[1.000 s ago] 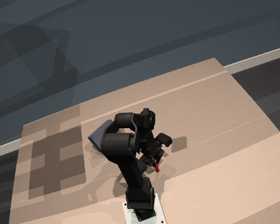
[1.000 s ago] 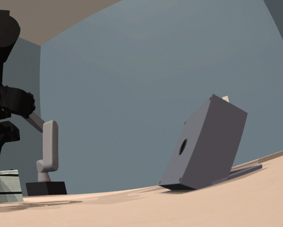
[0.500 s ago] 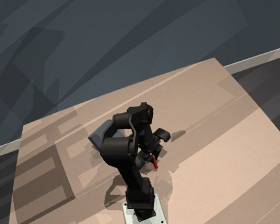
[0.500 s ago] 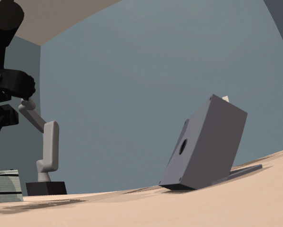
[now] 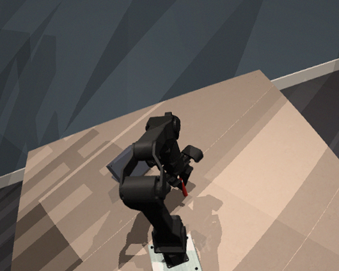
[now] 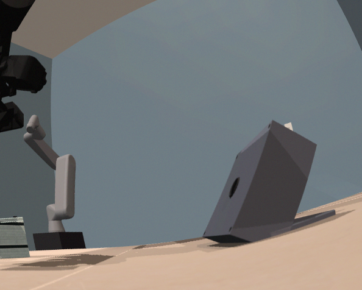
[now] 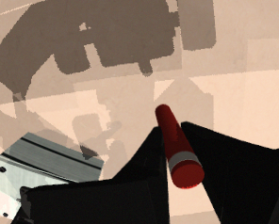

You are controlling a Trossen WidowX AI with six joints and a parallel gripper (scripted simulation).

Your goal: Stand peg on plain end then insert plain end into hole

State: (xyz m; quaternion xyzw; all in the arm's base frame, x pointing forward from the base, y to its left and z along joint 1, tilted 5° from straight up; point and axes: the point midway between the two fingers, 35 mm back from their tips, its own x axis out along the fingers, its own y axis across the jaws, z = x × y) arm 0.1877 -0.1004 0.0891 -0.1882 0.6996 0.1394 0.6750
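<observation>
Now: gripper tip 27 cm short of the sloped panel, 14 cm to the right of it and 7 cm above it. From my gripper tip the other things lie so: red peg 2 cm above.
</observation>
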